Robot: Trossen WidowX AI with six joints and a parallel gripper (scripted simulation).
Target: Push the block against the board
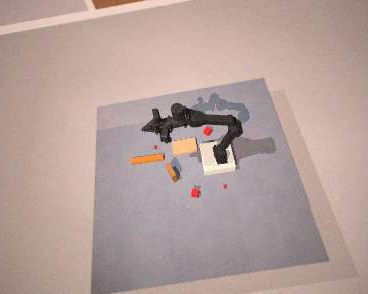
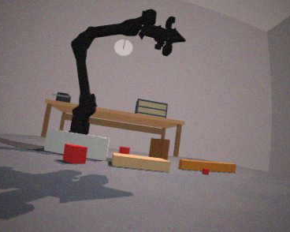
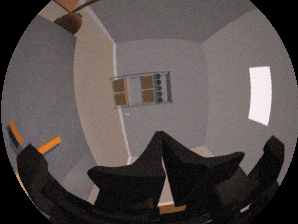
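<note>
My gripper tip is now 70 mm past the square brown block, 20 mm to the right of it and 520 mm above it. The rest, counted from my gripper tip: tan board 170 mm behind, 170 mm to the right, 550 mm below; orange board 90 mm ahead, 130 mm to the right, 550 mm below.
</note>
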